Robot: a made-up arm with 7 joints.
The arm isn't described. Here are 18 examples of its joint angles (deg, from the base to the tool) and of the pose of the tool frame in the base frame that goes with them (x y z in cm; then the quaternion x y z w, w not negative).
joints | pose
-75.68 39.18 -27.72 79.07 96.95 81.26 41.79 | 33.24 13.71 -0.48 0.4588 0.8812 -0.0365 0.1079
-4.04 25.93 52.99 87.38 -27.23 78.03 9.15 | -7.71 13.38 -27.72 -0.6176 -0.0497 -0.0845 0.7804
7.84 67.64 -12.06 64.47 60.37 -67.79 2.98 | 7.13 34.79 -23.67 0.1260 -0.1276 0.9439 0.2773
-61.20 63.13 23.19 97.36 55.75 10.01 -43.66 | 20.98 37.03 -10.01 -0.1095 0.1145 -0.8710 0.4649
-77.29 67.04 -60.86 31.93 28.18 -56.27 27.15 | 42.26 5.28 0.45 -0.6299 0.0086 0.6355 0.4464
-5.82 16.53 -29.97 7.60 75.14 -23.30 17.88 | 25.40 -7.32 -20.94 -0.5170 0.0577 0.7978 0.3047
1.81 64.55 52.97 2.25 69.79 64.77 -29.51 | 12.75 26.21 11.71 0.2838 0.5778 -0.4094 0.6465
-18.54 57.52 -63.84 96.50 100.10 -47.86 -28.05 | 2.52 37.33 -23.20 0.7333 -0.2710 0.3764 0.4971
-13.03 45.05 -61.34 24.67 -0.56 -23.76 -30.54 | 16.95 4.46 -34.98 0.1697 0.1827 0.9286 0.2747
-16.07 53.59 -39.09 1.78 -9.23 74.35 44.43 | 21.14 11.34 -20.85 0.2063 0.5341 -0.7704 0.2805
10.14 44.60 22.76 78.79 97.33 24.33 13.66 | -3.36 34.44 -20.46 0.2406 -0.7301 0.6363 0.0642
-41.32 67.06 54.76 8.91 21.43 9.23 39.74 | 13.58 30.42 20.23 0.8575 0.1716 -0.0668 0.4804
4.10 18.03 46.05 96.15 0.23 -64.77 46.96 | -12.27 18.63 -33.18 0.3801 0.2733 -0.3861 0.7948
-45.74 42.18 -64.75 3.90 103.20 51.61 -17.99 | 25.30 -9.18 -10.77 -0.6036 -0.5752 0.5092 0.2133
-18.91 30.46 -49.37 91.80 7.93 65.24 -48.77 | 4.20 25.97 -23.46 -0.6093 0.4494 -0.4670 0.4568
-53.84 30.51 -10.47 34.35 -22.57 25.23 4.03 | 39.15 10.19 -10.13 0.2495 -0.2315 -0.8483 0.4057
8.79 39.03 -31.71 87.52 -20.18 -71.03 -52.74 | -5.23 29.43 -29.47 -0.2286 -0.1912 -0.9532 0.0510
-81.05 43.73 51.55 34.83 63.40 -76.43 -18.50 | 26.52 24.37 22.42 -0.8461 -0.1680 0.4766 0.1698
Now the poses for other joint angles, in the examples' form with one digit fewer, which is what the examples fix.
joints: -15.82 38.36 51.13 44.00 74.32 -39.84 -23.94
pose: 21.0 35.6 -12.6 0.188 0.265 -0.942 0.079
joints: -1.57 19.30 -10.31 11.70 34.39 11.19 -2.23
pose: 24.7 10.0 -24.5 0.200 0.069 -0.964 0.162
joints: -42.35 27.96 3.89 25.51 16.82 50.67 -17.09
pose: 33.3 16.4 -9.5 0.108 0.010 -0.888 0.447
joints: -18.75 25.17 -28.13 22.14 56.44 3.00 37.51
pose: 29.4 2.5 -22.1 -0.597 -0.153 0.786 0.049
